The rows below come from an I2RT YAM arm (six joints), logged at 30 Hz.
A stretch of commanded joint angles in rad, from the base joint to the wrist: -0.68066 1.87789 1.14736 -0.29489 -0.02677 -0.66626; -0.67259 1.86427 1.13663 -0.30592 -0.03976 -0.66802; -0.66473 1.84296 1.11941 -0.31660 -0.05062 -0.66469; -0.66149 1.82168 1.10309 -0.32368 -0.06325 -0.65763; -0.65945 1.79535 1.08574 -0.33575 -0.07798 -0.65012; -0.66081 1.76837 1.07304 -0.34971 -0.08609 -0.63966; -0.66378 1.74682 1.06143 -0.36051 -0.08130 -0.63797; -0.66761 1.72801 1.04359 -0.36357 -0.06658 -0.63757; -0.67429 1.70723 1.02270 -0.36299 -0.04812 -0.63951; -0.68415 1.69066 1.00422 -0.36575 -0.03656 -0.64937; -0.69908 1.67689 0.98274 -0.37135 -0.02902 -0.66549; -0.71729 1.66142 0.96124 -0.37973 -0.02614 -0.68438; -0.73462 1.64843 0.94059 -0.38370 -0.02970 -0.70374; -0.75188 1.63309 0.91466 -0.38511 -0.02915 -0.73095
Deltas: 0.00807 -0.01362 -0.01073 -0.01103 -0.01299 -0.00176; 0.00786 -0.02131 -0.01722 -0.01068 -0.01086 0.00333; 0.00324 -0.02128 -0.01632 -0.00708 -0.01263 0.00706; 0.00204 -0.02633 -0.01735 -0.01207 -0.01473 0.00751; -0.00136 -0.02698 -0.01270 -0.01396 -0.00811 0.01046; -0.00297 -0.02155 -0.01161 -0.01080 0.00479 0.00169; -0.00383 -0.01881 -0.01784 -0.00306 0.01472 0.00040; -0.00668 -0.02078 -0.02089 0.00058 0.01846 -0.00194; -0.00986 -0.01657 -0.01848 -0.00276 0.01156 -0.00986; -0.01493 -0.01377 -0.02148 -0.00560 0.00754 -0.01612; -0.01821 -0.01547 -0.02150 -0.00838 0.00288 -0.01889; -0.01733 -0.01299 -0.02065 -0.00397 -0.00356 -0.01936; -0.01726 -0.01534 -0.02593 -0.00141 0.00055 -0.02721
